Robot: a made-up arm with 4 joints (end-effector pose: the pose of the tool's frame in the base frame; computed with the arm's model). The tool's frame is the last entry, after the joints. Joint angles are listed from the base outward.
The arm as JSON. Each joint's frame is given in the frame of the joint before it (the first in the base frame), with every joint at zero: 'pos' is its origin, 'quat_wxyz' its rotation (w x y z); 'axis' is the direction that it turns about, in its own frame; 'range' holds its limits. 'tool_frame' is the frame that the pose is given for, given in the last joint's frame.
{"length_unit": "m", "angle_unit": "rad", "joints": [
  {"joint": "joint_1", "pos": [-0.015, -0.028, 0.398], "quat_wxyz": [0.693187, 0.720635, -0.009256, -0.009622], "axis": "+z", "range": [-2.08, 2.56]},
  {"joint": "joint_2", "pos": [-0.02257, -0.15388, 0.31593], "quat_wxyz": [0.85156, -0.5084, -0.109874, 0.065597], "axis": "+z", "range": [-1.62, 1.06]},
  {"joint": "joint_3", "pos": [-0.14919, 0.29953, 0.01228], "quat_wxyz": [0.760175, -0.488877, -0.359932, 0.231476], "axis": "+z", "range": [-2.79, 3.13]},
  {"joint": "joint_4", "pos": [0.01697, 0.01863, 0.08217], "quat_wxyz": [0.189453, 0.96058, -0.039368, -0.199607], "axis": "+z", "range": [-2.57, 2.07]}
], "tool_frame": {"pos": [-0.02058, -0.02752, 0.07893], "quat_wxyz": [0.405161, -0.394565, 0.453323, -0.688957]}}
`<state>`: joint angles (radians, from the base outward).
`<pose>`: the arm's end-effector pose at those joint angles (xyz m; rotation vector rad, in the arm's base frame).
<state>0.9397 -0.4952 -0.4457 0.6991</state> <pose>-0.0213 -0.0368 0.3945 1.0521 -0.5551 0.2780</pose>
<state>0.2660 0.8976 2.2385 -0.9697</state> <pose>-0.3454 -0.2370 0.1561 -1.7627 1.1890 -2.3044</pose>
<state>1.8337 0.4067 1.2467 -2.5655</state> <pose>0.1094 -0.1142 0.1242 0.5646 2.2584 -1.7759</pose>
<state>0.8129 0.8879 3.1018 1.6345</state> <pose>-0.1163 -0.2388 0.0170 -2.1902 0.4403 -0.5437</pose>
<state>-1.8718 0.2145 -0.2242 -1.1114</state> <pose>-0.0280 -0.1189 0.6840 -0.1047 -2.2721 -0.6760</pose>
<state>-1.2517 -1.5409 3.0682 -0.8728</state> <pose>0.0960 -0.2604 0.1119 0.6326 -0.1366 -1.0213</pose>
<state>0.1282 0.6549 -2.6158 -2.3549</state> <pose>-0.3404 -0.1376 0.1776 -0.5459 0.7059 1.7124</pose>
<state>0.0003 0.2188 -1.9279 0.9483</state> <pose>-0.2377 -0.0789 0.3456 2.0192 -0.9651 0.3318</pose>
